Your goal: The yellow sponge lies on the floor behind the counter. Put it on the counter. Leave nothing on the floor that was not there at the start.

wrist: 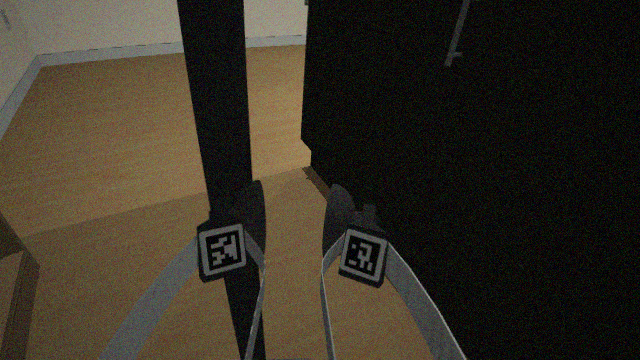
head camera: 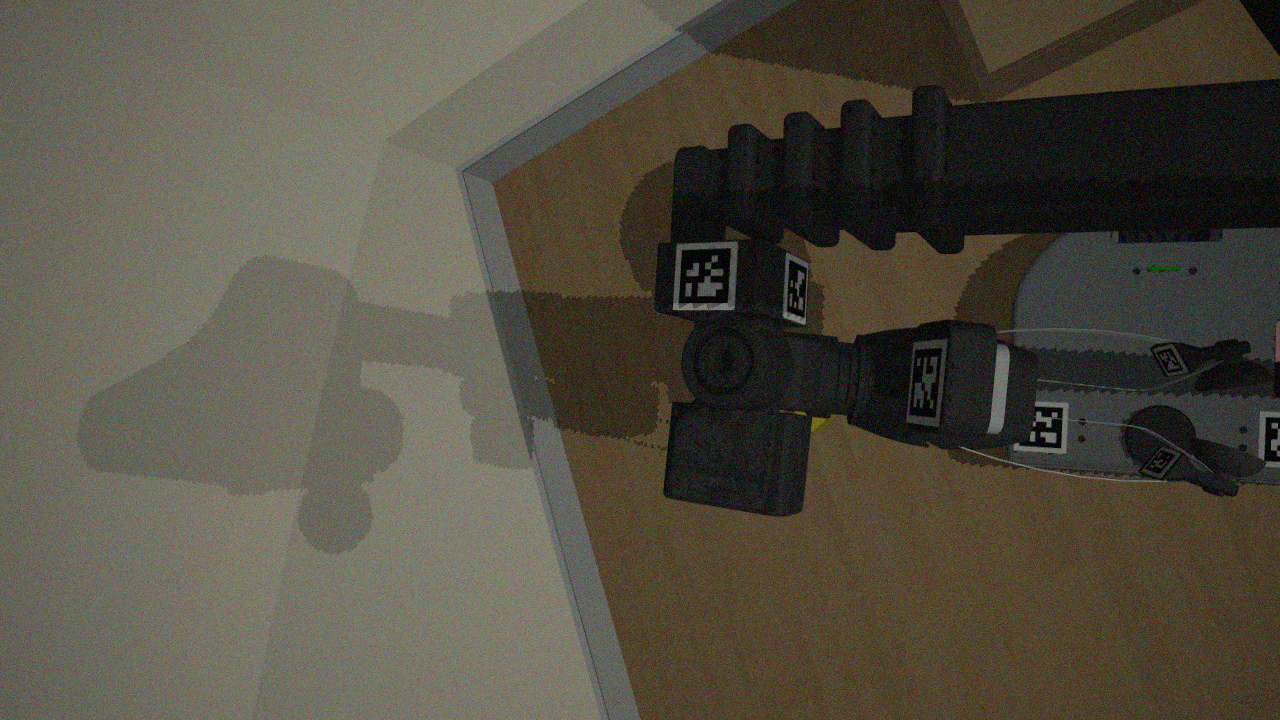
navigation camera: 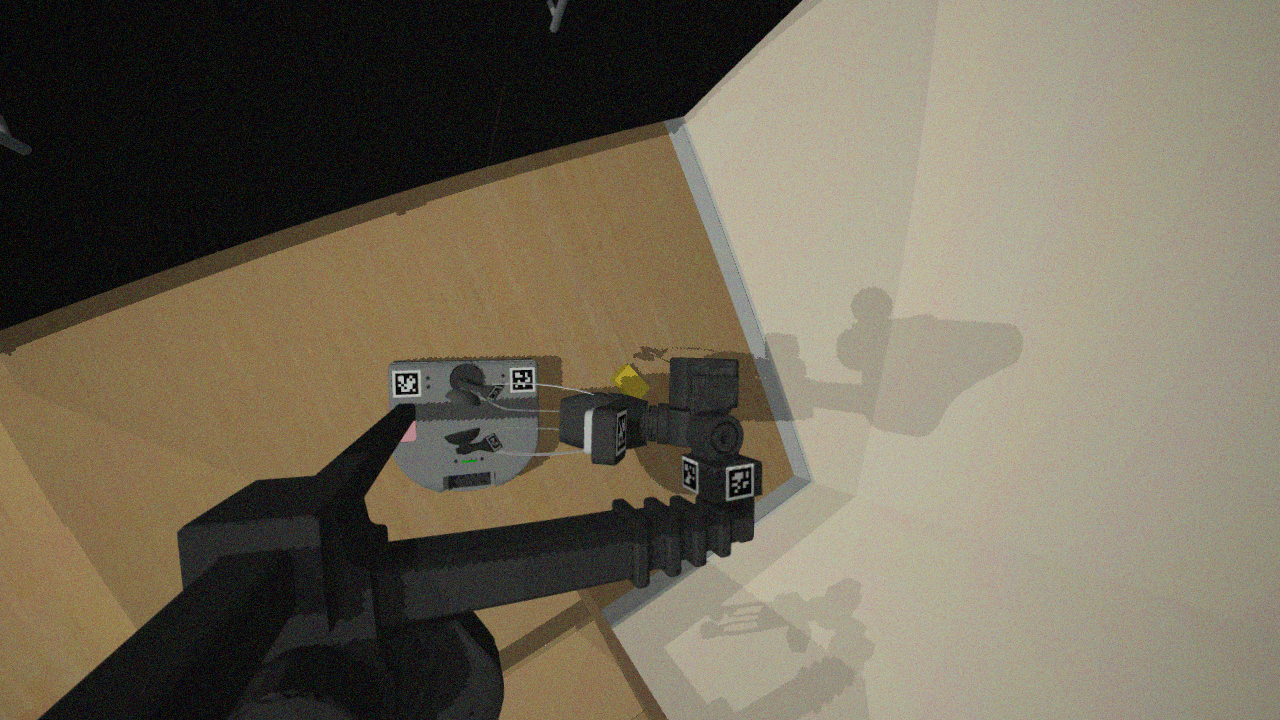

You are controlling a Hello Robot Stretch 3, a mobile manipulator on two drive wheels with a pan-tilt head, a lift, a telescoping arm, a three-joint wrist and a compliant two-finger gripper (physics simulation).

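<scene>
The yellow sponge lies on the wooden floor, between my base and the pale wall. In the head camera view the wrist hides most of it; in the navigation view its lower edge is partly covered by the gripper body. The sponge does not show in the wrist view. My gripper is open and empty. Its fingers point back over my base, away from the sponge. A black cabinet front with metal handles stands along one side; a counter top cannot be made out.
My base stands on the floor beneath the fingers. The arm reaches toward the corner where pale walls with a grey skirting board meet. My dark mast crosses the wrist view. A wooden piece stands near the arm.
</scene>
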